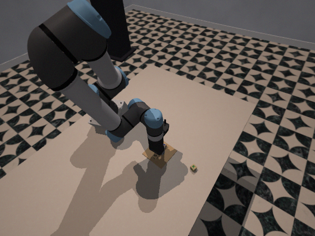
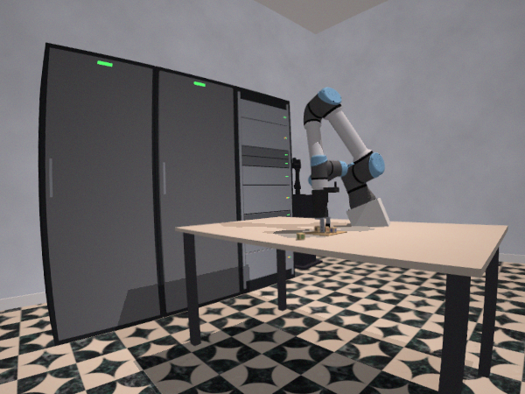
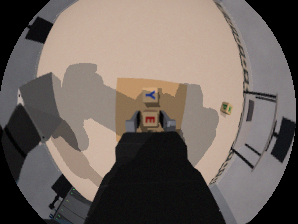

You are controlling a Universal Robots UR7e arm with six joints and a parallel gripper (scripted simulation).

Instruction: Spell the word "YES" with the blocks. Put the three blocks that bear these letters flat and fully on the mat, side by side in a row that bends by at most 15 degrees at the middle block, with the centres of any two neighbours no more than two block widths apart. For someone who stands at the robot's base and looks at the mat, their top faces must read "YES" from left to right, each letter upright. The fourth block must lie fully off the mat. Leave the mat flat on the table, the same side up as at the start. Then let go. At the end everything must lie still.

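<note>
The mat lies 2 cm below my hand. Round my hand: S block: 4 cm to the right, 1 cm below.
</note>
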